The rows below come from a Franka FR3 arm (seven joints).
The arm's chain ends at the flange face. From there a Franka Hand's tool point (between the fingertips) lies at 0.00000 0.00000 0.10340 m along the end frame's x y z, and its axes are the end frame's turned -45 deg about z.
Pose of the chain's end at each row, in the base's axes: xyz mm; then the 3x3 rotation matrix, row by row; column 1 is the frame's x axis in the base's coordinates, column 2 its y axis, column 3 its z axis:
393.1 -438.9 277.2; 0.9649 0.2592 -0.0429; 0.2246 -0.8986 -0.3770; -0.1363 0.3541 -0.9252
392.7 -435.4 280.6; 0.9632 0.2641 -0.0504; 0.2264 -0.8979 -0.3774; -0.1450 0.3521 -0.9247
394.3 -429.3 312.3; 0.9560 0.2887 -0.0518; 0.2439 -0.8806 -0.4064; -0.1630 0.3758 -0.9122
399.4 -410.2 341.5; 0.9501 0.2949 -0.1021; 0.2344 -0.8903 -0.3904; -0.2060 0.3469 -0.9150
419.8 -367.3 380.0; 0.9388 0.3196 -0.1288; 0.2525 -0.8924 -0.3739; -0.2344 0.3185 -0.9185
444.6 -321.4 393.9; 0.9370 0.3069 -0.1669; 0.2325 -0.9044 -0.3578; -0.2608 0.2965 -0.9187
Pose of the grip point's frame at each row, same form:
388.7 -477.9 181.5; 0.4990 0.8656 -0.0429; 0.7942 -0.4766 -0.3770; -0.3468 0.1540 -0.9252
387.5 -474.4 185.0; 0.4943 0.8678 -0.0504; 0.7950 -0.4748 -0.3774; -0.3515 0.1464 -0.9247
388.9 -471.3 218.0; 0.4719 0.8801 -0.0518; 0.7951 -0.4502 -0.4064; -0.3810 0.1505 -0.9122
388.8 -450.6 246.9; 0.4633 0.8803 -0.1021; 0.7953 -0.4638 -0.3904; -0.3910 0.0996 -0.9150
406.5 -406.0 285.0; 0.4378 0.8898 -0.1288; 0.8096 -0.4525 -0.3739; -0.3910 0.0595 -0.9185
427.3 -358.4 298.9; 0.4455 0.8796 -0.1669; 0.8039 -0.4751 -0.3578; -0.3941 0.0252 -0.9187

